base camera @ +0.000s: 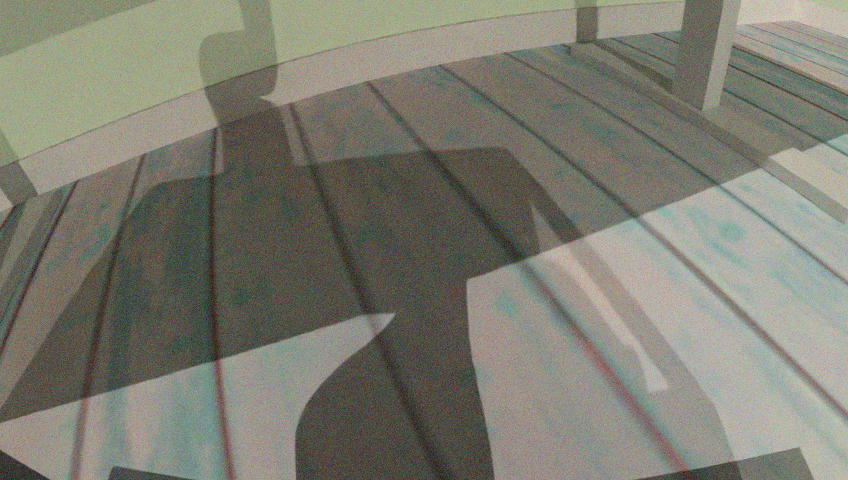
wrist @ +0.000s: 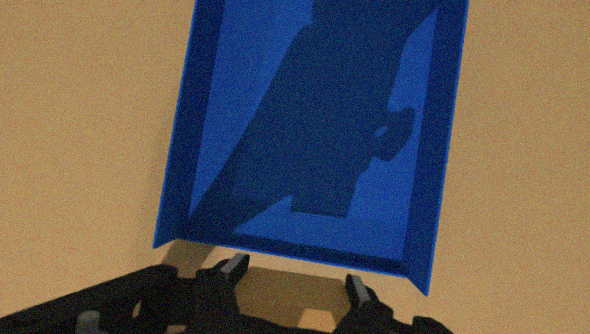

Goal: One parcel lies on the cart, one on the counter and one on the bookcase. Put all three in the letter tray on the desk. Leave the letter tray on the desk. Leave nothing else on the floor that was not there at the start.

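Places are measured from the arm's base along level axes (x ahead, y left, z up), in millimetres.
Pixels of known places: gripper, fingertip midpoint: (wrist: 295, 281).
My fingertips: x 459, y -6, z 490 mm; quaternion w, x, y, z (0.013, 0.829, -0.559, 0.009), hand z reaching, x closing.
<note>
For each thing: its middle in the pictures, then the offset to it from my fingertips. "*": a spot on its surface instead. Level surfaces: height alone.
- blue letter tray at the middle of its body: (wrist: 315, 91) dx +136, dy +64, dz -131 mm
- tan desk at its surface level: dz -166 mm
- brown parcel at a spot on its surface: (wrist: 285, 297) * dx +2, dy +5, dz +31 mm
- pale leg at a spot on its surface: (base camera: 699, 53) * dx +348, dy -424, dz -764 mm
- plank floor at its surface level: dz -886 mm
The blue letter tray (wrist: 187, 125) lies on the tan desk (wrist: 75, 125) in the wrist view. Its far end is cut off by the top of the view. The part of its inside that shows bears a dark shadow of the arm and gripper, and no parcel shows there. My gripper (wrist: 295, 281) is shut on a brown parcel (wrist: 285, 297), at the bottom of the wrist view. In that view the parcel appears just below the tray's near end wall; its height above the desk is hard to tell. Cart, counter and bookcase do not show.
In the base camera view, a pale leg (base camera: 699, 53) stands at the upper right on a floor rail, with another leg (base camera: 586, 20) farther back. A green wall (base camera: 416, 20) runs behind. Large shadows lie across the plank floor (base camera: 565, 374).
</note>
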